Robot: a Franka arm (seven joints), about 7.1 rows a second.
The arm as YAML. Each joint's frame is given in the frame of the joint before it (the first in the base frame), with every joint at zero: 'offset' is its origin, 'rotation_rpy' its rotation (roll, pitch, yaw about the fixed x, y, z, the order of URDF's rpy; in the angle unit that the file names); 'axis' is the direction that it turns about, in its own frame. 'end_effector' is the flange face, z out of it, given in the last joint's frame.
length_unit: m
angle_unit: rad
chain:
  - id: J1
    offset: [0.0, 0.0, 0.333]
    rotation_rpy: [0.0, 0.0, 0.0]
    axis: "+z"
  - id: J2
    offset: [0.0, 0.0, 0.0]
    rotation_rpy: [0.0, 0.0, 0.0]
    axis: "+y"
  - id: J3
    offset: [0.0, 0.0, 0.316]
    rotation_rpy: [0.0, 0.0, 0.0]
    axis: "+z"
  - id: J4
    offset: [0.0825, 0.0, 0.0]
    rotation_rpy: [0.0, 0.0, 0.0]
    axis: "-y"
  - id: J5
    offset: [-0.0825, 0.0, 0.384]
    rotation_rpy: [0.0, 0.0, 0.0]
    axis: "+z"
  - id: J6
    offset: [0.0, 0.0, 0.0]
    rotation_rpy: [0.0, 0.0, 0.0]
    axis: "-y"
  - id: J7
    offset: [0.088, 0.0, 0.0]
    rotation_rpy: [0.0, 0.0, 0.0]
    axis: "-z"
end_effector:
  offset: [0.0, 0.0, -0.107]
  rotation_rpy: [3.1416, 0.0, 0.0]
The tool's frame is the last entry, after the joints.
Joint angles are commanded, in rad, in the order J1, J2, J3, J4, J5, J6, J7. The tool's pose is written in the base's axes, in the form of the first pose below.
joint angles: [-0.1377 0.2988 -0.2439 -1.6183 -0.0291 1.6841 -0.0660]
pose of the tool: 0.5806, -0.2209, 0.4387, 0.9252, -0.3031, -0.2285, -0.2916, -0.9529, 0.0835
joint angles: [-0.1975 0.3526 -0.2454 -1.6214 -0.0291 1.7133 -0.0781]
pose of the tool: 0.5735, -0.2581, 0.4064, 0.9029, -0.3454, -0.2557, -0.3332, -0.9385, 0.0910
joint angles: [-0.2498 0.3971 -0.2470 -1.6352 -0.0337 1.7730 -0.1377]
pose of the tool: 0.5652, -0.2917, 0.3764, 0.9057, -0.3346, -0.2603, -0.3223, -0.9424, 0.0898
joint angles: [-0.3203 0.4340 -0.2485 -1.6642 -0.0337 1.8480 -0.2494]
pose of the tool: 0.5458, -0.3337, 0.3454, 0.9203, -0.2909, -0.2614, -0.2825, -0.9567, 0.0702
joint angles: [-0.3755 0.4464 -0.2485 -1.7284 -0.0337 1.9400 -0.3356]
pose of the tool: 0.5213, -0.3621, 0.3157, 0.9329, -0.2564, -0.2529, -0.2511, -0.9665, 0.0536
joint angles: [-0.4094 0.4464 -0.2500 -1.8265 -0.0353 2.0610 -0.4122]
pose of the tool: 0.4957, -0.3749, 0.2824, 0.9483, -0.2119, -0.2362, -0.2077, -0.9773, 0.0428
